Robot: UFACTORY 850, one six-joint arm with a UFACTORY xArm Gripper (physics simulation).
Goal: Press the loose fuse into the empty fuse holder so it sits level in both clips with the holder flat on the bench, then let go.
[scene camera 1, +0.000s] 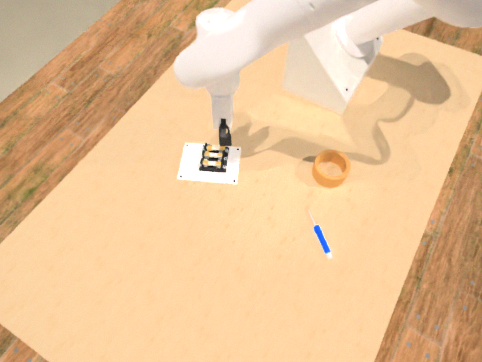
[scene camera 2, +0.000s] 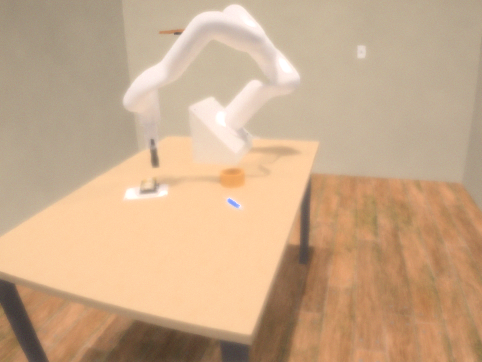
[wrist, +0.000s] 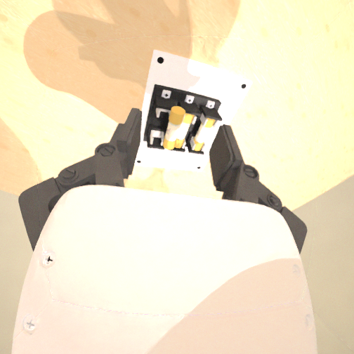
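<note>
The black three-bay fuse holder [scene camera 1: 212, 170] [scene camera 2: 148, 188] [wrist: 177, 93] sits on a white plate [scene camera 1: 190, 167] [scene camera 2: 131, 194] [wrist: 227, 95]. In the wrist view, the left bay shows two bare metal clips. The loose fuse [wrist: 174, 130] lies between that bay and the middle fuse [wrist: 188, 121], partly covering the middle one; its far cap looks raised, so it seems tilted and out of the left clips. Another fuse [wrist: 204, 134] sits in the right bay. My gripper [scene camera 1: 225, 144] [scene camera 2: 155, 166] [wrist: 178, 131] is open and empty above the holder, its fingers either side in the wrist view.
An orange ring-shaped bowl [scene camera 1: 331, 180] [scene camera 2: 232, 179] stands on the wooden table [scene camera 1: 165, 280] [scene camera 2: 165, 260], toward the arm's base from the screwdriver. The blue-handled screwdriver [scene camera 1: 322, 240] [scene camera 2: 233, 203] lies on the table. The arm's white base block [scene camera 1: 312, 75] [scene camera 2: 212, 140] stands behind.
</note>
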